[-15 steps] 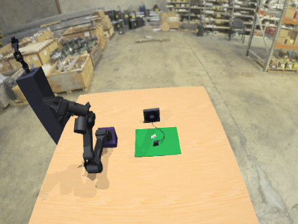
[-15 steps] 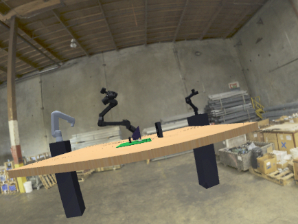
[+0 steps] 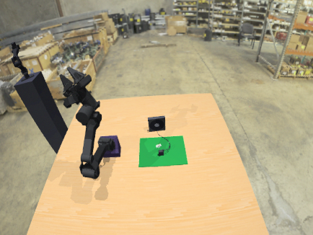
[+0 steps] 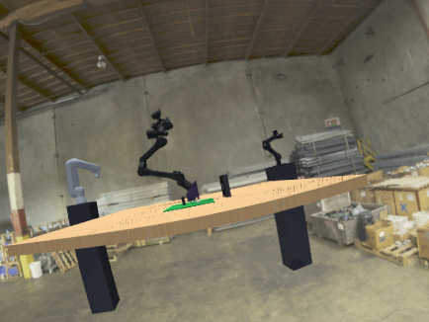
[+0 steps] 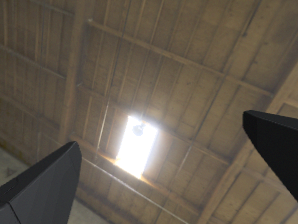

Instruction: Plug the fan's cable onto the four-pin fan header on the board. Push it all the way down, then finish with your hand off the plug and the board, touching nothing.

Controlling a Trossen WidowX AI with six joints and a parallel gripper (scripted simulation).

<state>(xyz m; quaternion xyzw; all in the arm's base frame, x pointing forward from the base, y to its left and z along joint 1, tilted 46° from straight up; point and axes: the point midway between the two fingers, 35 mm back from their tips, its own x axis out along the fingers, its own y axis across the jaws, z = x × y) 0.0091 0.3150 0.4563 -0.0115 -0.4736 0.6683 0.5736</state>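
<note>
Now: gripper tip 64 cm above the black fan plug, 38 cm short of it and 2 cm to the right of it. Round my gripper tip: green board 67 cm below, 39 cm ahead, 5 cm to the left; four-pin header 66 cm below, 38 cm ahead, 9 cm to the left; black fan 60 cm below, 39 cm ahead, 24 cm to the left.
</note>
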